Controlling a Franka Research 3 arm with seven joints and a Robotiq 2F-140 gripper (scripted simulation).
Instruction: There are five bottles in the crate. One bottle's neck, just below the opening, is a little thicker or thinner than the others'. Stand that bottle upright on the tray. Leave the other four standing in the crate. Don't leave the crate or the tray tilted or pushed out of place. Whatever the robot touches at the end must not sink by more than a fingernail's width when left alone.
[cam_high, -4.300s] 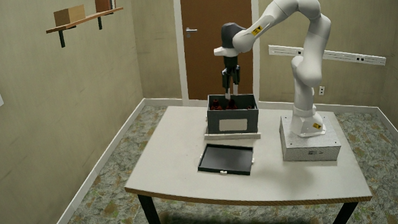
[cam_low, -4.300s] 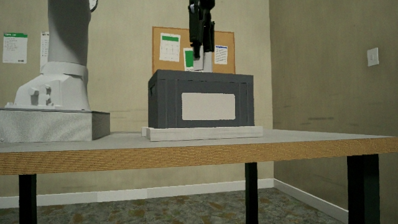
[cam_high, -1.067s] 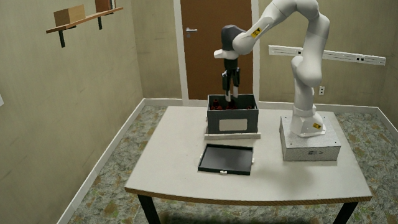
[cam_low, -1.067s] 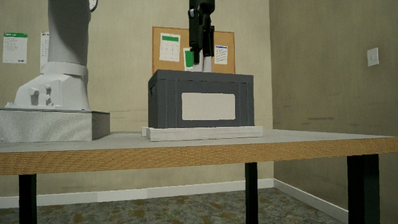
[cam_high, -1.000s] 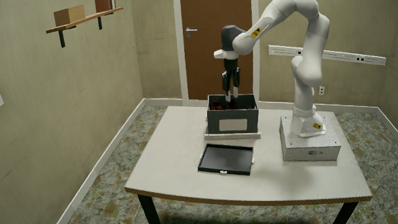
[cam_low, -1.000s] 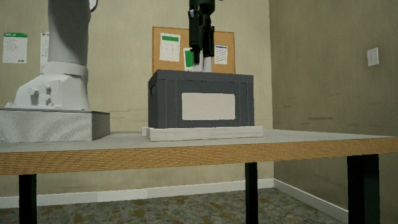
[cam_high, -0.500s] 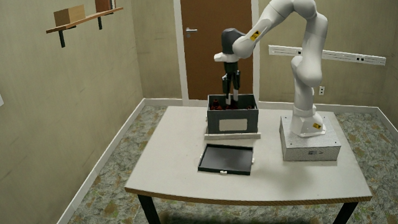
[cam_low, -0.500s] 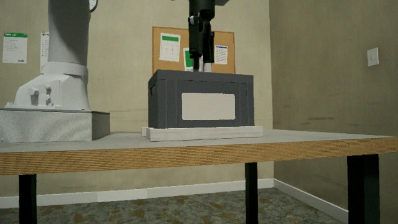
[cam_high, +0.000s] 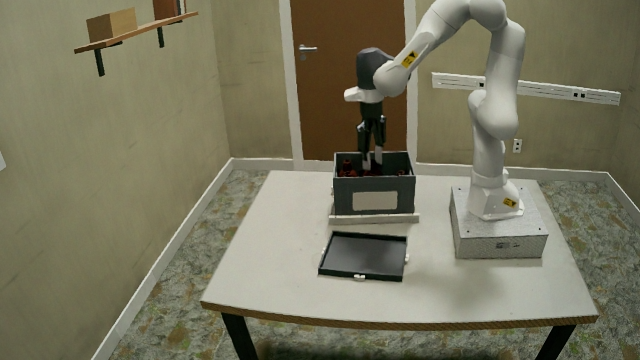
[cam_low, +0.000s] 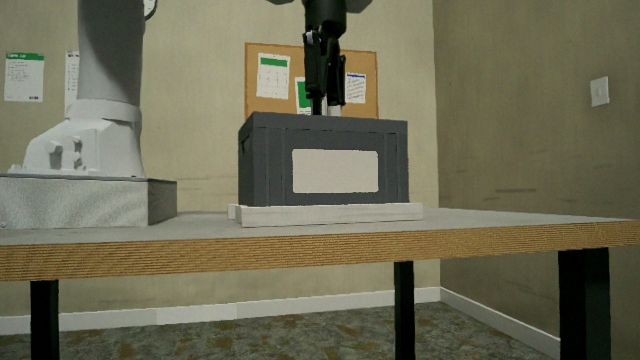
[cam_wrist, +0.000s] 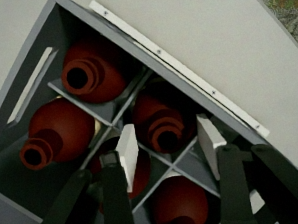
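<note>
The dark grey crate is 10 mm behind my hand, 40 mm to the left of it and 90 mm below it. Round my hand: dark tray 20 mm behind, 330 mm to the left, 160 mm below.
</note>
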